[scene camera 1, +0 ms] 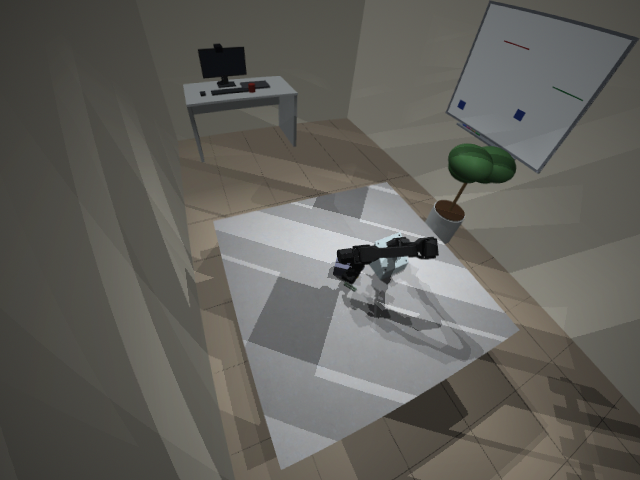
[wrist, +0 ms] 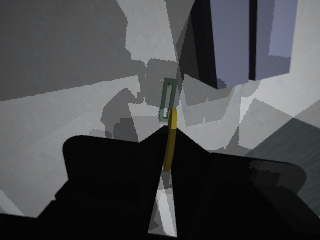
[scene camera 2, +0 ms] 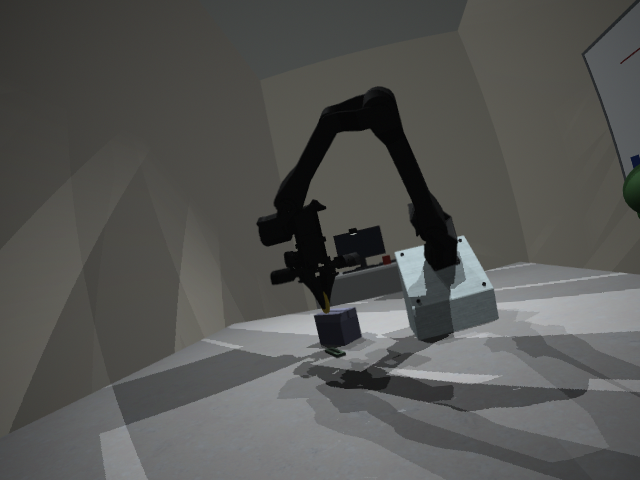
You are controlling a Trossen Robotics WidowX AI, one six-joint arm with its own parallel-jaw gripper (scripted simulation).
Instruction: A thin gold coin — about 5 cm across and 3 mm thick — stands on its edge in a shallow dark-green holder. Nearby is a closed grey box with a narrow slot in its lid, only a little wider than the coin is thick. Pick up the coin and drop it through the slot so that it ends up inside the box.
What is my gripper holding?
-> A gold coin.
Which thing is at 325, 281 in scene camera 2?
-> My gripper.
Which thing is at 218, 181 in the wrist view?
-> My gripper.
